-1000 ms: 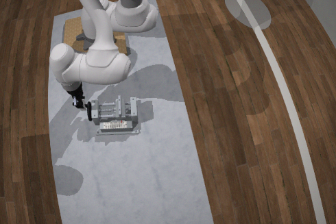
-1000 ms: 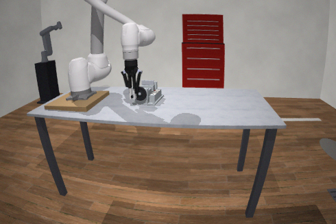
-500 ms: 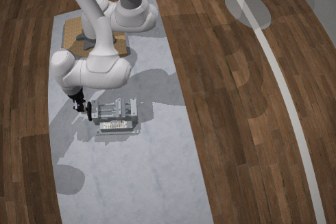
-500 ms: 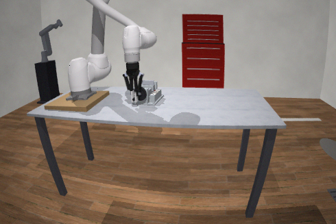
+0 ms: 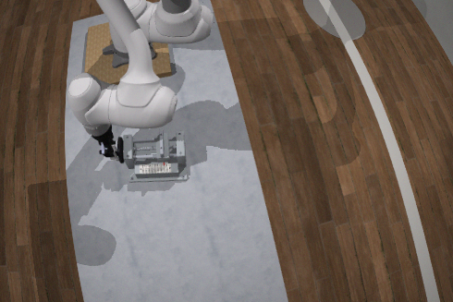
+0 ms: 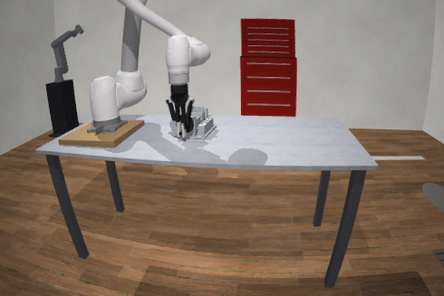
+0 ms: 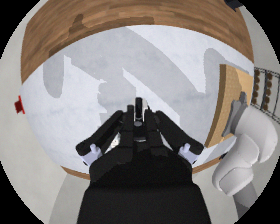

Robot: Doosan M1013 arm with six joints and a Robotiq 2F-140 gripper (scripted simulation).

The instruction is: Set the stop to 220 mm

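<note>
Now: hand 20 mm to the right of the black handwheel and 10 mm above it. Also, from my hand: grey stop fixture 40 mm ahead, 170 mm to the left, 30 mm above.
</note>
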